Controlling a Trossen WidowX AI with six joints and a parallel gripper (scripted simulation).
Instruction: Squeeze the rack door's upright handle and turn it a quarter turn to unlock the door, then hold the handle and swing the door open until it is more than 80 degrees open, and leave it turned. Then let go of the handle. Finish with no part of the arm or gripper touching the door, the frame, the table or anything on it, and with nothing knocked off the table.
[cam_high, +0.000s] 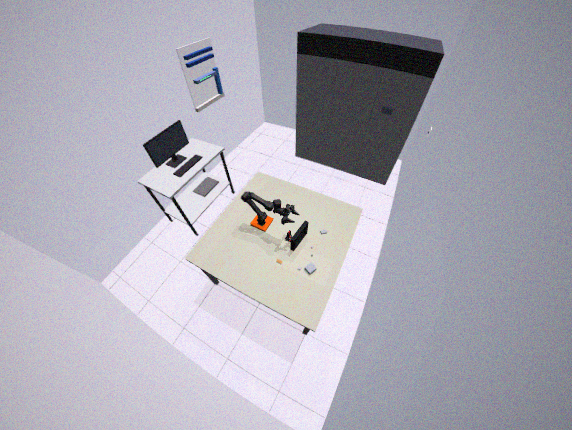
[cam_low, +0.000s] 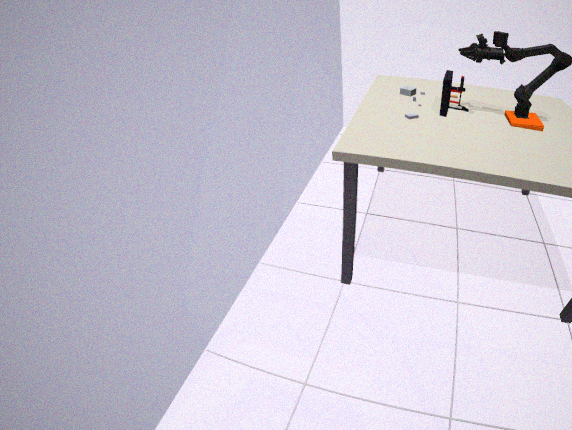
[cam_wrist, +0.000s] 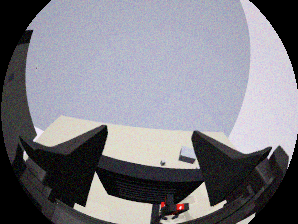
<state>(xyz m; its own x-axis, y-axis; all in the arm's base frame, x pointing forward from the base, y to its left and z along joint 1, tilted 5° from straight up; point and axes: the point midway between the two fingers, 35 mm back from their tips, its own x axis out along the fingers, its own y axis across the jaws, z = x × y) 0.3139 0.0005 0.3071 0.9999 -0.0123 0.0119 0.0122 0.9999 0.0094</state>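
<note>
The red handle is 20 cm below my gripper tip, 7 cm to the right of it and 5 cm behind it. Also, from my gripper tip: small orange block 31 cm below, 29 cm to the right, 3 cm behind.
</note>
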